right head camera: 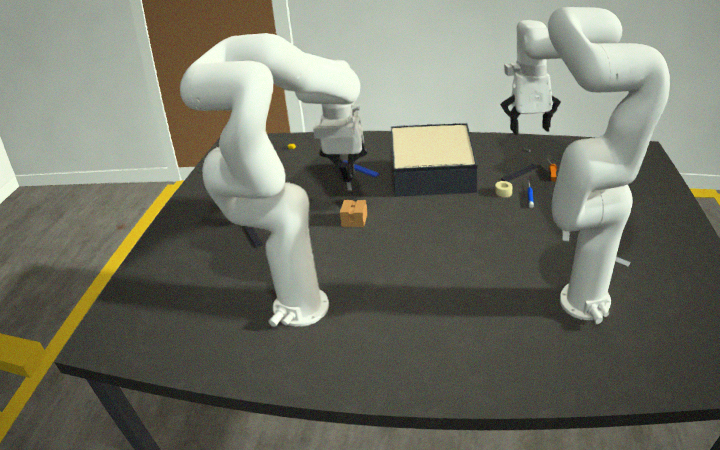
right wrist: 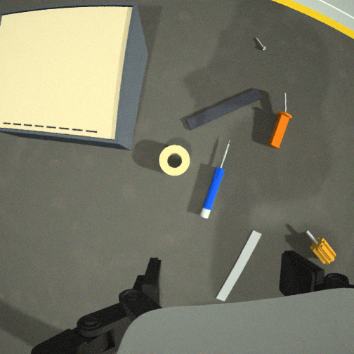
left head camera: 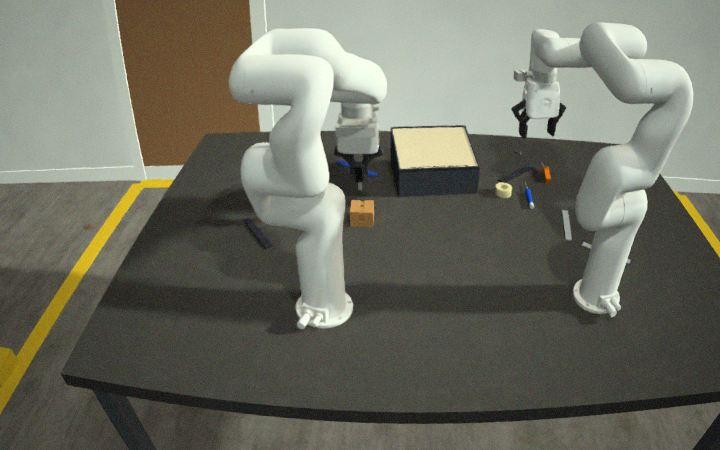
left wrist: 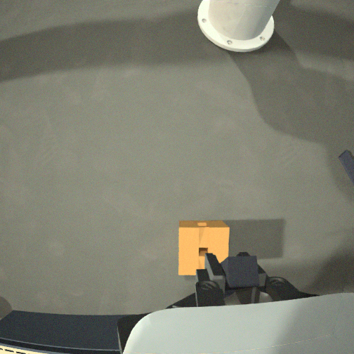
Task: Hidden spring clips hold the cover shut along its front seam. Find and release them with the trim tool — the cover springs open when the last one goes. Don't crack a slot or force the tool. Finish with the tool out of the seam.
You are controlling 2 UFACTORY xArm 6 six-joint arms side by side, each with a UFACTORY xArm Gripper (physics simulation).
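Frame: origin at the left arm's base, x right, y up, z back, level; centimetres.
Where they show: left gripper, between the fingertips: [right head camera: 346,176] [left head camera: 359,176]; right gripper, between the fingertips: [right head camera: 530,131] [left head camera: 536,135]; left arm's base, origin of its link: [right head camera: 301,307] [left head camera: 324,308]; right arm's base, origin of its link: [right head camera: 585,301] [left head camera: 595,296].
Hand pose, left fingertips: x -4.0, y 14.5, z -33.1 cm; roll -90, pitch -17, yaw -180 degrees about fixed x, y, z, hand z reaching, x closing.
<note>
Things, the pixels of their top centre, and the offset from my left fingertips.
- cover, centre of its top: [right head camera: 432,138] [left head camera: 434,139] dz -30.3, dx +12.1, dy -1.4 cm
- orange block, centre of its top: [left head camera: 362,206] [right head camera: 353,206] dz -1.9, dx -0.2, dy -10.0 cm
- tape roll, centre of its top: [right head camera: 504,185] [left head camera: 503,186] dz -28.7, dx +34.5, dy -12.0 cm
- blue screwdriver, centre of its top: [right head camera: 530,190] [left head camera: 528,191] dz -30.2, dx +42.4, dy -12.9 cm
- orange-handled tool, centre of its top: [right head camera: 553,165] [left head camera: 546,167] dz -45.8, dx +47.1, dy -11.8 cm
- pale strip, centre of its top: [left head camera: 566,224] dz -18.7, dx +55.4, dy -14.4 cm
- dark strip, centre of its top: [left head camera: 257,231] [right head camera: 251,231] dz +12.6, dx -24.5, dy -14.0 cm
- blue object, centre of its top: [left head camera: 356,167] [right head camera: 359,167] dz -27.9, dx -11.7, dy -13.9 cm
The cover [left head camera: 435,145] [right head camera: 432,145] [right wrist: 60,70] is cream and lies flat, shut on the dark box [left head camera: 438,181] [right head camera: 435,180] [left wrist: 65,331]. A row of dark slots runs along its front edge in the right wrist view. My left gripper [left head camera: 358,168] [right head camera: 345,168] [left wrist: 224,271] is shut on the black trim tool [left wrist: 243,271], whose pale blade [left head camera: 360,186] [right head camera: 348,186] points down. It hangs left of the box, above and behind the orange block [left head camera: 362,213] [right head camera: 353,213] [left wrist: 189,250], which has an opening in its top. My right gripper [left head camera: 537,131] [right head camera: 530,127] [right wrist: 222,275] is open and empty, high at the right.
Right of the box lie a tape roll [left head camera: 503,190] [right wrist: 165,160], a blue screwdriver [left head camera: 529,197] [right wrist: 213,189], an orange-handled tool [left head camera: 546,173] [right wrist: 280,131], a dark bar [right wrist: 222,109] and a pale strip [left head camera: 566,225] [right wrist: 239,265]. A dark strip [left head camera: 257,233] lies at the left, a blue object [right head camera: 365,170] behind my left gripper.
</note>
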